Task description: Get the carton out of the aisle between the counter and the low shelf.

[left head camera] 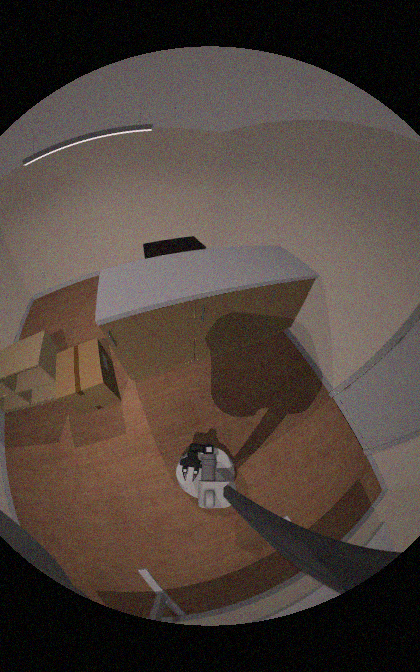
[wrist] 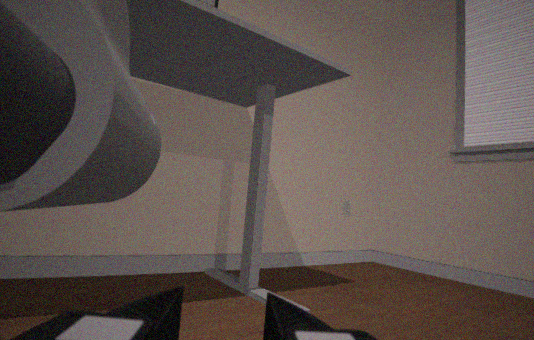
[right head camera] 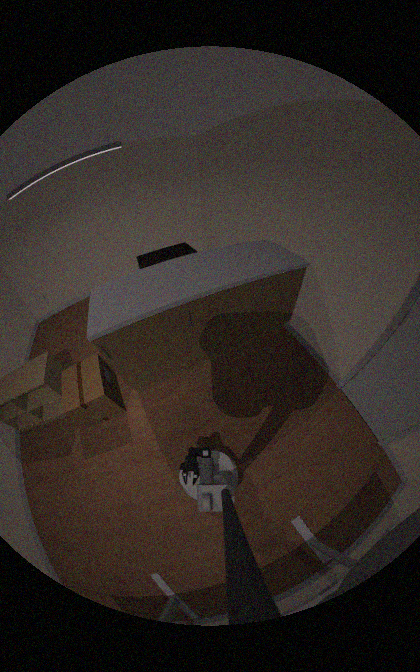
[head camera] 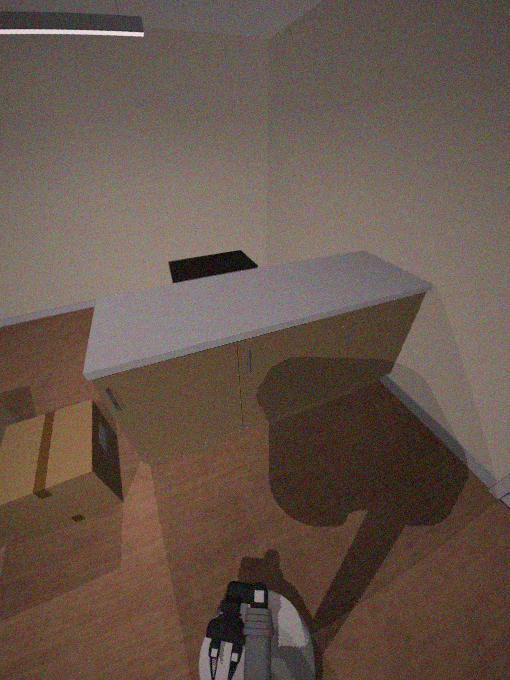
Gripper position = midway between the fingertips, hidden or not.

Observation:
In view: the gripper (wrist: 223,315), a counter (head camera: 181,367), a black low table (head camera: 210,265) and a window (wrist: 487,46).
The counter also shows in the left head camera view (left head camera: 159,313). The black low table is seen too in the left head camera view (left head camera: 173,245) and in the right head camera view (right head camera: 165,253).

